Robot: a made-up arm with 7 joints.
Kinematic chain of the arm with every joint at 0, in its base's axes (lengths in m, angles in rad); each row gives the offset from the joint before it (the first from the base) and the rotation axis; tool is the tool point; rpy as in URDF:
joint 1: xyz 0 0 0.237 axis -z
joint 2: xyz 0 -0.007 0.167 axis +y
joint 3: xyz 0 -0.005 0.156 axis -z
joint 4: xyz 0 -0.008 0.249 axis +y
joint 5: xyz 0 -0.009 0.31 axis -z
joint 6: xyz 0 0 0.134 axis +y
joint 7: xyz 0 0 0.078 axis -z
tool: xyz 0 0 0 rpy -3.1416 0 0
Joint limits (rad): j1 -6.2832..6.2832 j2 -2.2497..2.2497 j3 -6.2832..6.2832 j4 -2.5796..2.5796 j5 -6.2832..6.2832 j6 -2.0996..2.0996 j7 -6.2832..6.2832
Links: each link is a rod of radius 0.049 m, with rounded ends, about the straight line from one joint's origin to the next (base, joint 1, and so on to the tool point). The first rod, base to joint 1, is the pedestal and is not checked.
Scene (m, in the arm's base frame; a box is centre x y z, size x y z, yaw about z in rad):
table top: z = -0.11
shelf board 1: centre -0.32 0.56 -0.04 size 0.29 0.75 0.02 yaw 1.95
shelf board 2: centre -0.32 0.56 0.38 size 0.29 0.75 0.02 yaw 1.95
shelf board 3: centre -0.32 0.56 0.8 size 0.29 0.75 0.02 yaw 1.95
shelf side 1: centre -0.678 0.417 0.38 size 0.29 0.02 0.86 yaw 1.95
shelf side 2: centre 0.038 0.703 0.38 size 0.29 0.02 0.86 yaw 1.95
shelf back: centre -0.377 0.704 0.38 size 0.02 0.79 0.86 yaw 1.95
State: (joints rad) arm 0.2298 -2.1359 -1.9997 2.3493 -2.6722 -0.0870 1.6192
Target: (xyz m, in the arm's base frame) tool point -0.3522 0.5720 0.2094
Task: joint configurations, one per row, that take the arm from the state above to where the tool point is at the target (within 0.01 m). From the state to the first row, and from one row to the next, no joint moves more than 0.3 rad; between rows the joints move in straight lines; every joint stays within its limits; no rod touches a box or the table.
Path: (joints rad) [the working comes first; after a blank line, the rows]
Joints at the target: 0.1770 -1.8651 -1.7124 1.4194 -2.6736 0.0127 1.6192
Straight joint move there: clear.

1: 0.2166 -2.0682 -1.9279 2.1168 -2.6725 -0.0621 1.6192
2: 0.2034 -2.0005 -1.8561 1.8843 -2.6729 -0.0371 1.6192
3: 0.1902 -1.9328 -1.7843 1.6519 -2.6732 -0.0122 1.6192
4: 0.1770 -1.8651 -1.7124 1.4194 -2.6736 0.0127 1.6192

